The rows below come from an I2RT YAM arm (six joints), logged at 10 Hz.
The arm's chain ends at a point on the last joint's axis. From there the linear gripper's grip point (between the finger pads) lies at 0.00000 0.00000 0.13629 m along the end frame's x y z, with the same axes.
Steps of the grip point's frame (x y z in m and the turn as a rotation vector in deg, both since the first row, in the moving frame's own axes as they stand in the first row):
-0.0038 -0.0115 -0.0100 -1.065 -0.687 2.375
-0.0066 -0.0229 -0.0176 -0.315 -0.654 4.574
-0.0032 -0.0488 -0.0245 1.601 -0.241 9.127
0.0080 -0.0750 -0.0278 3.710 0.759 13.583
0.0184 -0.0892 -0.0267 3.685 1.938 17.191
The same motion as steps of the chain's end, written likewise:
-0.0021 -0.0140 -0.0100 -1.065 -0.687 2.375
-0.0050 -0.0236 -0.0176 -0.315 -0.654 4.574
-0.0029 -0.0450 -0.0244 1.601 -0.241 9.127
0.0052 -0.0665 -0.0275 3.710 0.759 13.583
0.0126 -0.0813 -0.0263 3.685 1.938 17.191

